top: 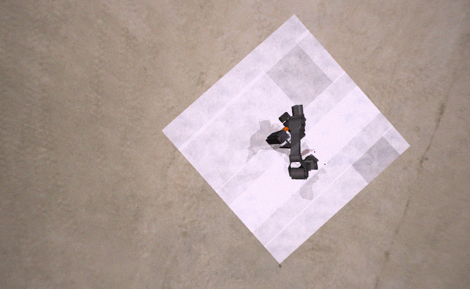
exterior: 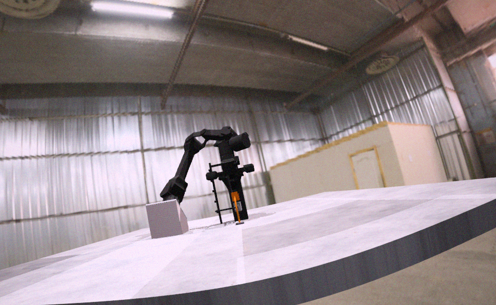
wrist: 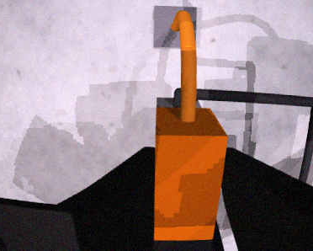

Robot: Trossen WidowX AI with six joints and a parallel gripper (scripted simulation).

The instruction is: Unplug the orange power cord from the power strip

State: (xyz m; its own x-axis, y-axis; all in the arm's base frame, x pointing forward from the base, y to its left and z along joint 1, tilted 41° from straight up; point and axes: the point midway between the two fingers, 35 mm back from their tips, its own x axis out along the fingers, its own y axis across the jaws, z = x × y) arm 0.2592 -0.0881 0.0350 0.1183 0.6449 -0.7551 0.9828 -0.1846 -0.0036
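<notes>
Now: gripper tip 3 cm to the right of the plug.
</notes>
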